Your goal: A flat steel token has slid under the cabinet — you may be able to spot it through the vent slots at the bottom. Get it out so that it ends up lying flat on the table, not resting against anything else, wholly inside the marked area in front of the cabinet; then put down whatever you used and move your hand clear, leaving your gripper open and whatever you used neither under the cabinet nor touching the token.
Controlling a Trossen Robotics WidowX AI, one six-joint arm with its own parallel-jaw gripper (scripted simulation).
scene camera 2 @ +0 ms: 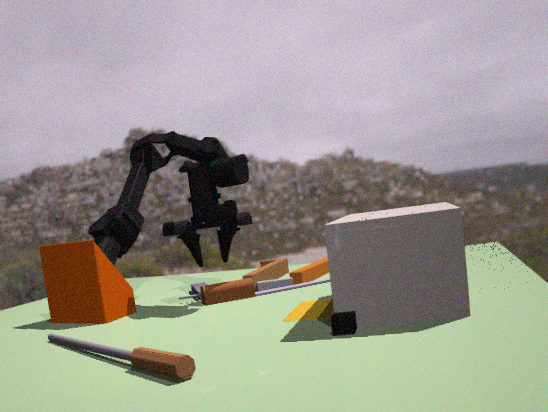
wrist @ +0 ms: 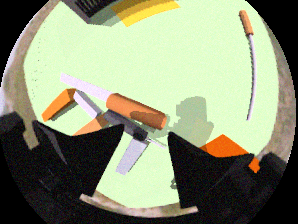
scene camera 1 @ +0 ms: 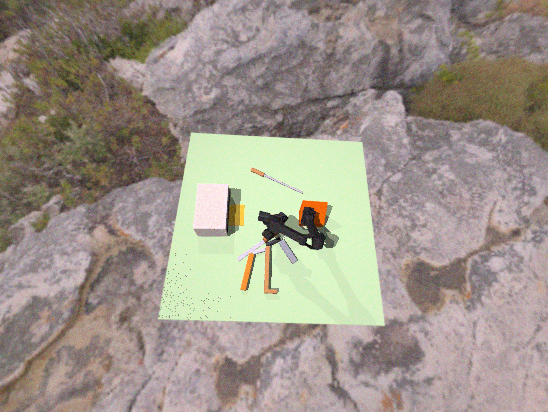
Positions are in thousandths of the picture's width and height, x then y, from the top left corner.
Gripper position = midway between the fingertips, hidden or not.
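Note:
My gripper (scene camera 2: 390, 642), (wrist: 492, 587): open, holding nothing. Wooden-handled rod (scene camera 2: 328, 890). White cabinet (scene camera 2: 742, 644), (scene camera 1: 386, 528).

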